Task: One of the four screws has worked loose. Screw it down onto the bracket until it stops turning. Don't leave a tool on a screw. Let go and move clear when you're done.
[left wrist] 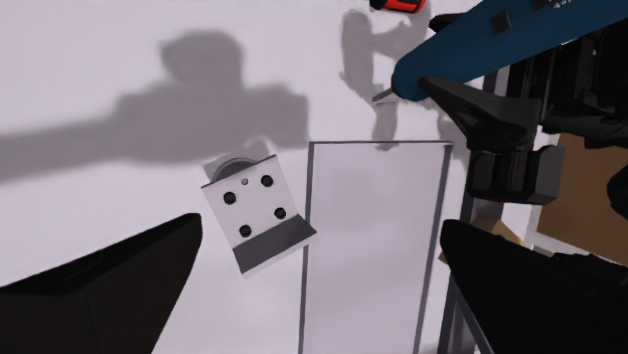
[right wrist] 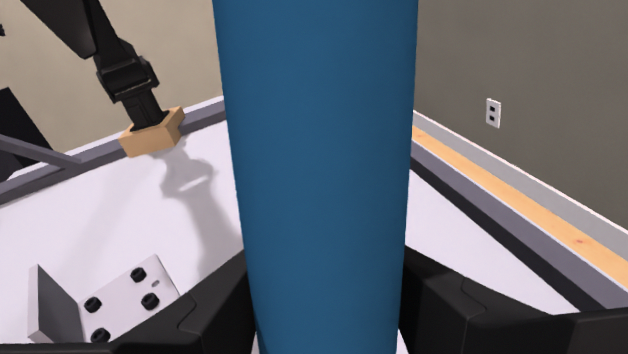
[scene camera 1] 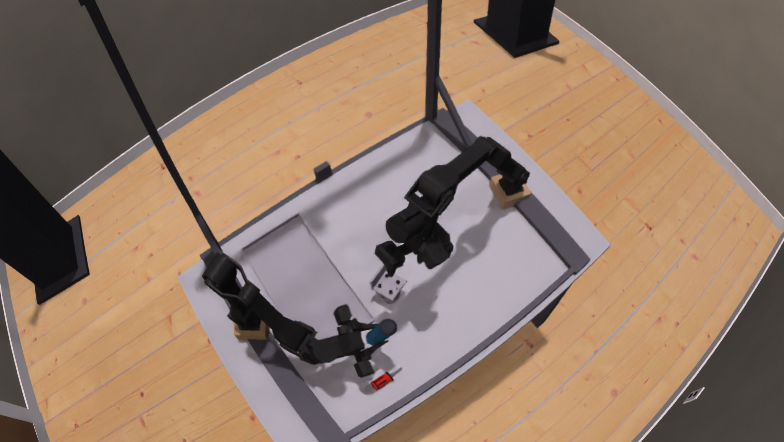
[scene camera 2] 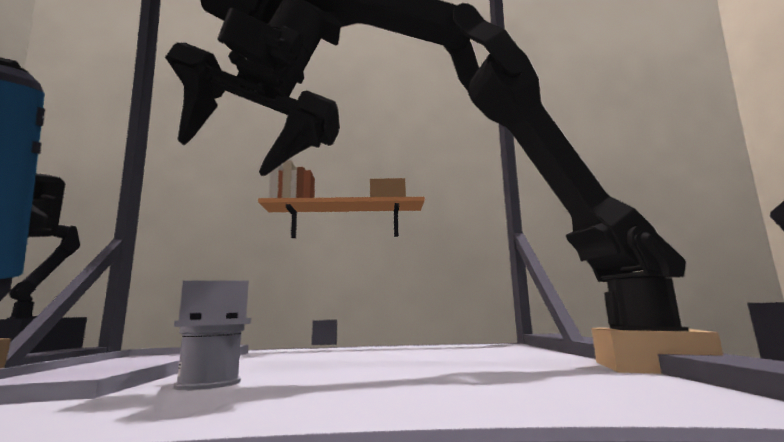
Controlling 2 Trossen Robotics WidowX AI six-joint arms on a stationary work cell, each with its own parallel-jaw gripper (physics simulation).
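Places are measured from the left arm's base along level axes (x back, y left, z down), in metres.
Pixels of known places: left gripper, between the fingertips: [left wrist: 323, 227] [right wrist: 48, 34] [scene camera 1: 404, 269] [scene camera 2: 221, 158]; right gripper, between the fingertips: [left wrist: 426, 50] [right wrist: 321, 255] [scene camera 2: 13, 222]; left arm's base, origin of its link: [right wrist: 150, 121] [scene camera 1: 511, 185] [scene camera 2: 646, 329]; right arm's base, origin of its link: [scene camera 1: 249, 319].
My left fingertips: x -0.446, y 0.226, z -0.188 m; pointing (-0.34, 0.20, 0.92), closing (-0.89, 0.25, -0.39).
Observation:
For each thing: its middle in the pictures, then the offset to it from my left fingertips.
- light grey bracket, middle of its body: [right wrist: 108, 290] [left wrist: 260, 212] [scene camera 2: 215, 302] [scene camera 1: 388, 281] dx -0.028, dy -0.045, dz +0.148 m
- blue screwdriver, middle of its body: [right wrist: 324, 298] [left wrist: 447, 59] [scene camera 1: 377, 335] dx -0.112, dy +0.111, dz +0.084 m
- red screwdriver, middle of its body: [scene camera 1: 387, 377] dx -0.123, dy +0.199, dz +0.217 m
- flat raised panel, middle of its body: [left wrist: 372, 284] [scene camera 2: 118, 365] [scene camera 1: 303, 283] dx -0.252, dy -0.154, dz +0.224 m
The light grey bracket [scene camera 1: 389, 287] [scene camera 2: 214, 299] [left wrist: 257, 200] [right wrist: 119, 299] sits on a round grey stand. Four black screw heads show on its plate beside a small hole; I cannot tell which is loose. My right gripper [scene camera 1: 378, 334] [right wrist: 321, 255] is shut on the blue screwdriver [scene camera 2: 16, 164] [left wrist: 465, 52] and holds it roughly upright, shank down, off the table and apart from the bracket. Its tip is hidden in the right wrist view. My left gripper [scene camera 2: 224, 157] [left wrist: 323, 227] is open and empty, high above the bracket.
A red screwdriver [scene camera 1: 382, 380] [left wrist: 405, 5] lies on the table near the right gripper, toward the table's lower edge in scene camera 1. A flat raised panel [scene camera 1: 299, 269] [left wrist: 372, 240] lies beside the bracket. Dark frame posts stand at the table's edge.

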